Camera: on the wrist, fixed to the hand. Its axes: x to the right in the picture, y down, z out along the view.
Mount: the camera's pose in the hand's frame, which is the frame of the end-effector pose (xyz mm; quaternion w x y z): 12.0 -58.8 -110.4 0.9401 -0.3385 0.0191 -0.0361
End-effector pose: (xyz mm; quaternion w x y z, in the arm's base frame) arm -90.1 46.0 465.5 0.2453 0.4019 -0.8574 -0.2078
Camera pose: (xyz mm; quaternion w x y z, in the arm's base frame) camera 2.6 -15.8 523.6 0.3755 0.3297 -0.7165 -0.4867
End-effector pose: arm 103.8 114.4 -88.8 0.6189 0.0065 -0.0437 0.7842
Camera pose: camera 163.0 148.0 -194.4 0.6132 -0.2168 -0.2945 0.7002
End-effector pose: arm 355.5 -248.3 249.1 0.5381 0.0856 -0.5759 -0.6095
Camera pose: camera 397.8 -338.9 173.0 0.5238 -0.0692 -0.3217 -0.7857
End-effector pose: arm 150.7 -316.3 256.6 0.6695 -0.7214 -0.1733 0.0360
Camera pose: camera 181.4 -415.4 327.4 0.3898 -0.8992 -0.1884 -0.0628
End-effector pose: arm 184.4 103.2 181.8 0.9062 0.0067 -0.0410 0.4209
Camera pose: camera 244.6 79.5 74.1 0.8701 -0.3070 -0.1635 0.3492
